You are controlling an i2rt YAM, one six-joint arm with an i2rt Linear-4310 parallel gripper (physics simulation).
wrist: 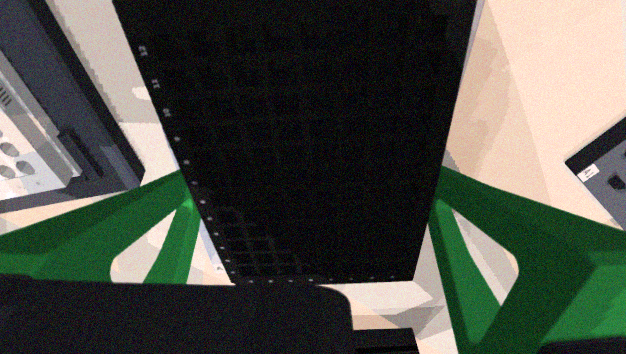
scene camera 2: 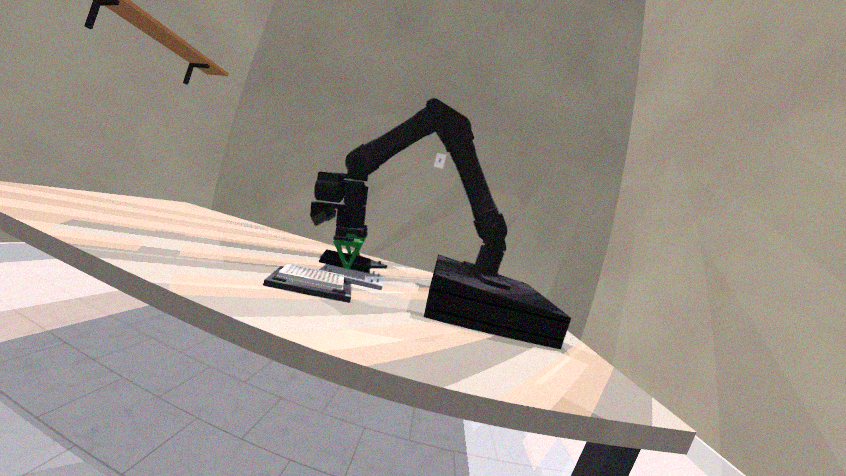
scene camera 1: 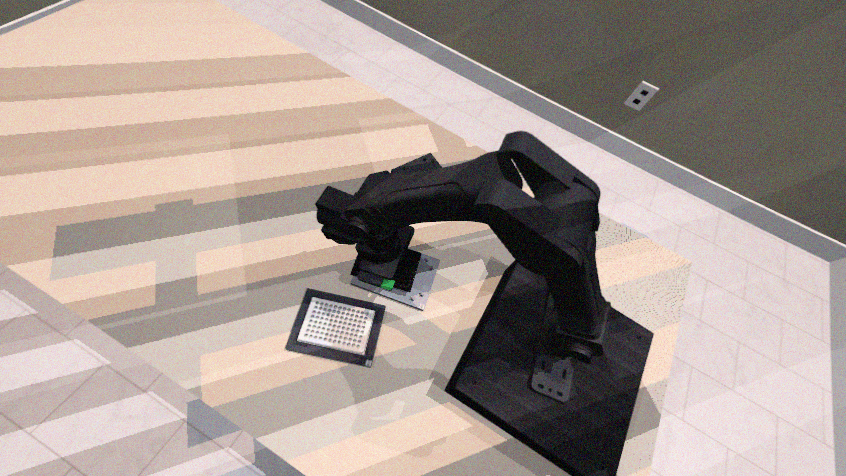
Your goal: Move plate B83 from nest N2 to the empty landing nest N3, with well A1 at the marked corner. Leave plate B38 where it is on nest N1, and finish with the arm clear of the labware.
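Note:
My gripper [scene camera 1: 387, 282] [scene camera 2: 348, 253] [wrist: 313, 177] has green fingers and is shut on the long sides of the black well plate B83 [scene camera 1: 410, 267] [scene camera 2: 330, 258] [wrist: 306, 132]. It holds the plate level, just above a grey nest [scene camera 1: 423, 294] [scene camera 2: 367, 279]. The white well plate B38 [scene camera 1: 335, 324] [scene camera 2: 310, 274] [wrist: 16, 154] sits in its dark nest N1 [scene camera 1: 295, 344] [scene camera 2: 278, 280] [wrist: 55, 88], close beside the held plate. Another grey nest [wrist: 609, 185] with an A1 label at its corner shows at the right edge of the wrist view. The arm hides it in the scene views.
The arm's black base block [scene camera 1: 550, 384] [scene camera 2: 497, 301] stands to the right of the nests. The table's curved front edge [scene camera 2: 330, 361] runs in front. A wall shelf [scene camera 2: 165, 38] hangs high at the back left.

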